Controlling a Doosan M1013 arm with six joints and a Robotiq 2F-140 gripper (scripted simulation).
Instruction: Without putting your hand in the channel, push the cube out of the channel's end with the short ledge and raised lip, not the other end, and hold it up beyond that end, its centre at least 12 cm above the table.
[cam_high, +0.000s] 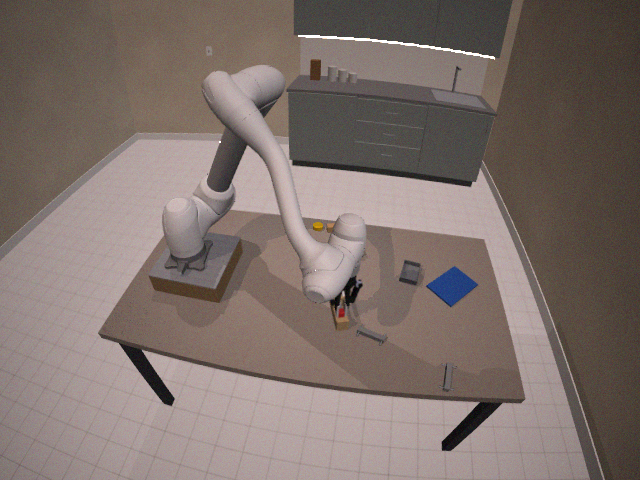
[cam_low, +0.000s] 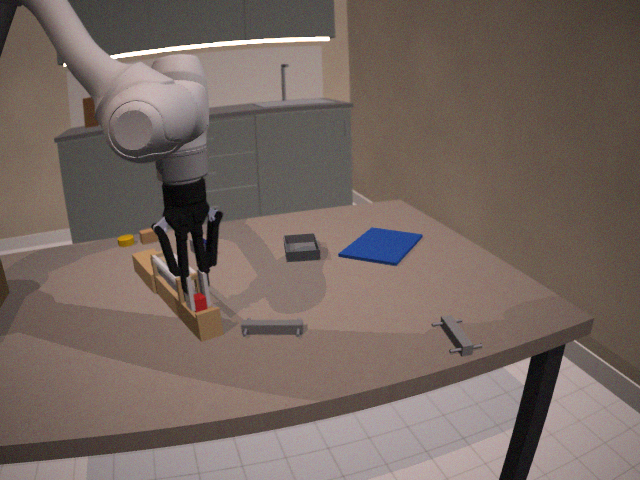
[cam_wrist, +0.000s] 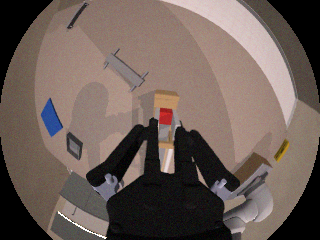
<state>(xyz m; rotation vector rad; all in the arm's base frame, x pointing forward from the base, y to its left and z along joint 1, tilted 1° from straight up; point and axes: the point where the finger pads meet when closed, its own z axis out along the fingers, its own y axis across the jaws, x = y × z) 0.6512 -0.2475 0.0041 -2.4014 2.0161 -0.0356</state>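
My hand is 120 mm to the right of the channel, 30 mm above it and 20 mm past it. From my hand the other things lie so: grey tray 320 mm ahead, 270 mm to the left, 80 mm below; then red cube 30 mm below; then blue-and-grey block 390 mm to the left, 100 mm ahead, 70 mm below.
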